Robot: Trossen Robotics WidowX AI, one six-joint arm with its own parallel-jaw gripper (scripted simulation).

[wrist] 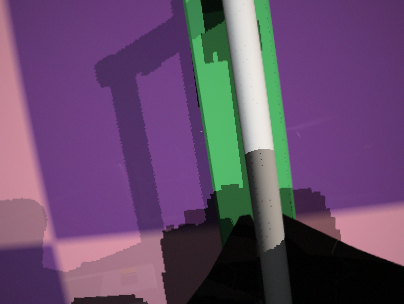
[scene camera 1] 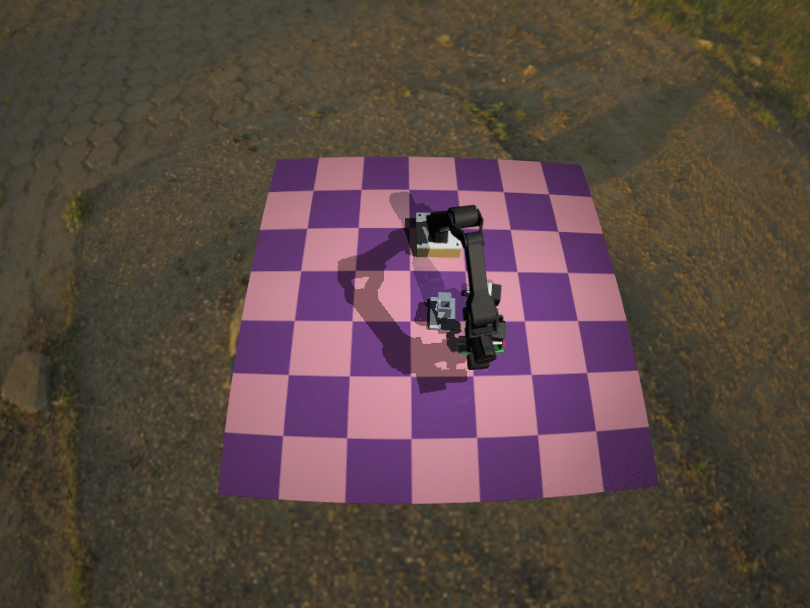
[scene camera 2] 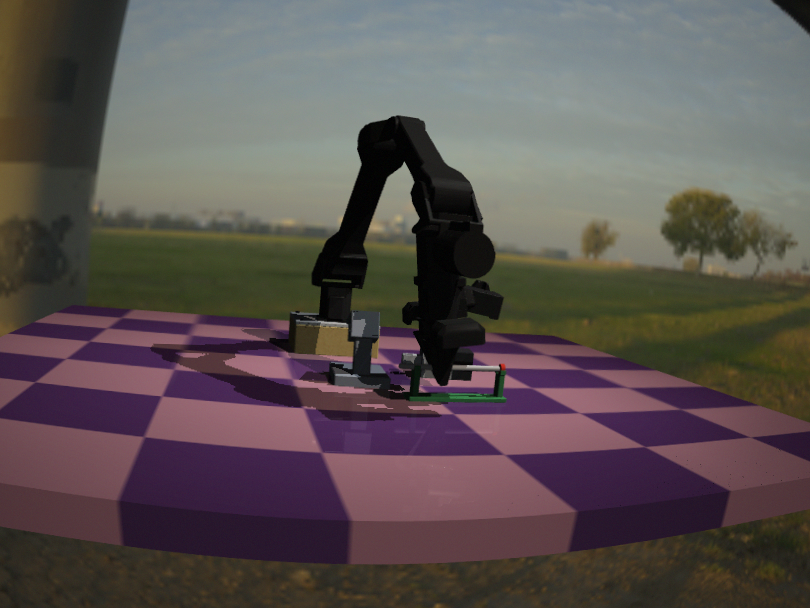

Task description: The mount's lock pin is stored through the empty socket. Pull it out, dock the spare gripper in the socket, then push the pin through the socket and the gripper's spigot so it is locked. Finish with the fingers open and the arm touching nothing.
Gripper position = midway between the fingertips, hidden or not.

In view: the gripper [scene camera 2: 442, 384], a green rack [scene camera 2: 414, 395] and a grey mount [scene camera 2: 363, 326].
The gripper also shows in the wrist view [wrist: 258, 224]. The green rack shows as well in the wrist view [wrist: 208, 39]. The grey mount is seen too in scene camera 1 [scene camera 1: 442, 308].
